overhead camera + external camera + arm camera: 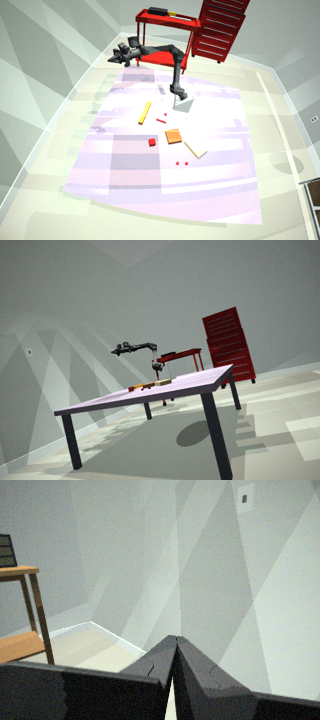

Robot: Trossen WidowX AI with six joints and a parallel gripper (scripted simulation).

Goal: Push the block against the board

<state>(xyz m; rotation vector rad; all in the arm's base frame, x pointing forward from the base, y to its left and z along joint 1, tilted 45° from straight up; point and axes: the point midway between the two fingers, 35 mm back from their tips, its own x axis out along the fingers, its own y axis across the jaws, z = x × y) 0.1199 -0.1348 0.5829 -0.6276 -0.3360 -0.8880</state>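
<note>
Right now the orange square block is 21 cm ahead of my gripper tip, 45 cm to the left of it and 44 cm below it. Round my gripper tip: red cube (27 cm ahead, 30 cm to the left, 43 cm below); thin red stick (8 cm ahead, 36 cm to the left, 45 cm below); long yellow-orange bar (2 cm ahead, 23 cm to the left, 44 cm below).
</note>
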